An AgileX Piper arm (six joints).
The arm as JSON. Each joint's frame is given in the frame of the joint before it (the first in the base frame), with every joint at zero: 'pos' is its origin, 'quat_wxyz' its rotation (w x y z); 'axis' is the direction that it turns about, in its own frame. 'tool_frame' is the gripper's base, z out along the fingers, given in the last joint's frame.
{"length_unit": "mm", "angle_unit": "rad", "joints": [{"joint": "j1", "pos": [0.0, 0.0, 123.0], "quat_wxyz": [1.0, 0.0, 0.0, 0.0], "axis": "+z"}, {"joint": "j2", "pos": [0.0, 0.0, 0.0], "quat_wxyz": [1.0, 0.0, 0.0, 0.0], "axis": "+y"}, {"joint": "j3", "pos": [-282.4, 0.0, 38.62], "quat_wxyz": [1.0, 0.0, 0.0, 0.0], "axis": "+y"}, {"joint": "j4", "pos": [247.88, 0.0, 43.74], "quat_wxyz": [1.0, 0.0, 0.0, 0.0], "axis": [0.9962, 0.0, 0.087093]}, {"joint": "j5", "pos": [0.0, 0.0, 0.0], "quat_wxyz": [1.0, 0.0, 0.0, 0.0], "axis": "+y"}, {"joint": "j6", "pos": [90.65, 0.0, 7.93], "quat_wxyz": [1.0, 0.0, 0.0, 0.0], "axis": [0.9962, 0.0, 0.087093]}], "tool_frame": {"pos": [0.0, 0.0, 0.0], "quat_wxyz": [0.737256, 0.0, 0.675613, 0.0]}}
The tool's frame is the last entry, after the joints.
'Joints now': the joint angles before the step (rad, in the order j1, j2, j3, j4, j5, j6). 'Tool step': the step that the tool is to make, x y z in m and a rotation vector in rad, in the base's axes. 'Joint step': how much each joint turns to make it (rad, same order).
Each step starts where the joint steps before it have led.
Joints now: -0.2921 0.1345 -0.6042 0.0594 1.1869 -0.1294
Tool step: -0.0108 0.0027 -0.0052 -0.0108 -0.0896 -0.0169
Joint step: 0.0002 -0.0882 0.0246 -0.0056 -0.0266 0.0231
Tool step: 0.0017 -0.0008 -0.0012 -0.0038 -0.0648 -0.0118
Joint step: 0.0000 -0.0220 0.0225 -0.0017 -0.0646 0.0165
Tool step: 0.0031 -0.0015 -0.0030 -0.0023 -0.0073 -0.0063
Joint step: 0.0003 0.0001 0.0188 -0.0061 -0.0268 0.0046
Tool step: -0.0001 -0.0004 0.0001 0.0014 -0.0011 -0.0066
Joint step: -0.0006 0.0000 -0.0002 -0.0052 -0.0007 0.0066
